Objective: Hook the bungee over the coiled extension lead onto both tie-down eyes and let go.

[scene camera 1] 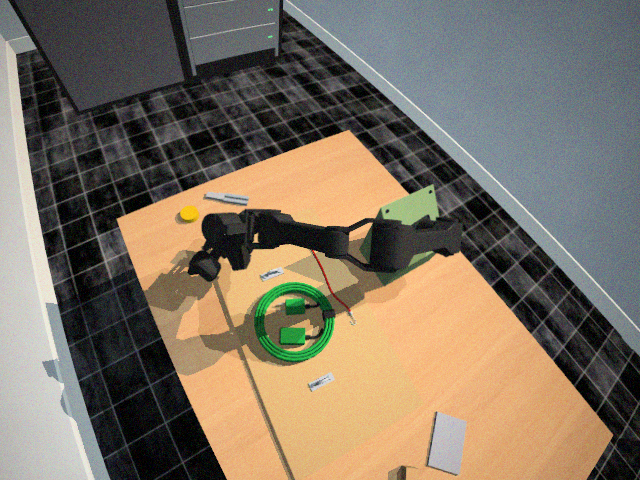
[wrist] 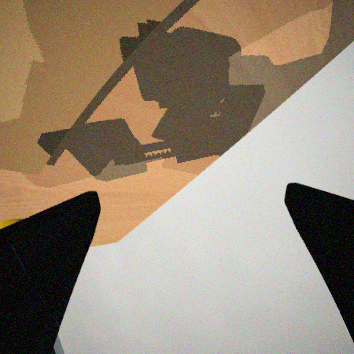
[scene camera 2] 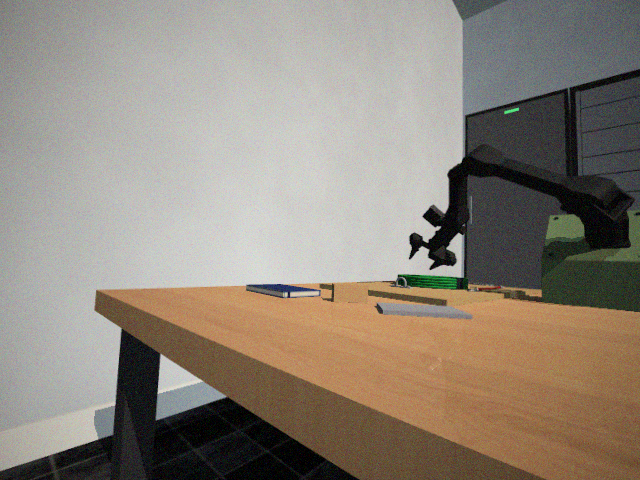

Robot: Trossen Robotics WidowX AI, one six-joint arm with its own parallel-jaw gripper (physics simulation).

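Seen in the pictures: gripper, fingertip midpoint: [wrist: 193, 196] [scene camera 2: 419, 264]; arm's base at its link origin: [scene camera 2: 607, 238].
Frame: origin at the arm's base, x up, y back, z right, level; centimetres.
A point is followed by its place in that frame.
Note:
A red bungee [scene camera 1: 331, 290] @[z 2.3, x -13.0, y -25.7 cm] [scene camera 2: 491, 288] @[z 7.9, x -13.1, y -24.0 cm] lies loose right of the coiled green extension lead [scene camera 1: 261, 321] @[z 4.4, x -10.5, y -45.6 cm] [scene camera 2: 436, 282] @[z -8.1, x -11.8, y -34.0 cm]. One metal hook [scene camera 1: 352, 319] @[z -7.1, x -12.9, y -25.3 cm] shows at its near end; the arm hides its far end. One tie-down eye [scene camera 1: 271, 273] @[z 14.9, x -13.1, y -36.7 cm] is beyond the coil, the other eye [scene camera 1: 321, 381] @[z -14.9, x -10.8, y -41.2 cm] [scene camera 2: 401, 282] on the near side. No bungee crosses the coil. My gripper [scene camera 1: 221, 263] [scene camera 2: 421, 262] @[z 25.0, x -6.9, y -52.1 cm] [wrist: 193, 196] @[z 25.0, x -6.9, y -52.1 cm] is open and empty, raised above the board's left edge, left of the far eye. The bungee, coil and eyes do not show in the wrist view.
The board [scene camera 1: 361, 408] @[z -25.2, x -13.4, y -36.6 cm] [scene camera 2: 408, 296] @[z -32.6, x -13.7, y -30.9 cm] carries the coil. A yellow disc [scene camera 1: 189, 213] @[z 43.5, x -12.7, y -47.9 cm] [wrist: 7, 223] @[z 41.5, x -14.1, y -47.1 cm] and a grey tool [scene camera 1: 227, 198] @[z 43.5, x -13.4, y -35.7 cm] lie at the far left. A grey slab [scene camera 1: 447, 443] @[z -44.0, x -14.0, y -24.3 cm] [scene camera 2: 423, 310] @[z -46.0, x -14.0, y -22.7 cm], a wooden block [scene camera 2: 351, 293] @[z -44.7, x -13.0, y -36.0 cm] and a blue book [scene camera 2: 281, 290] @[z -50.5, x -13.4, y -47.6 cm] lie on the near side.

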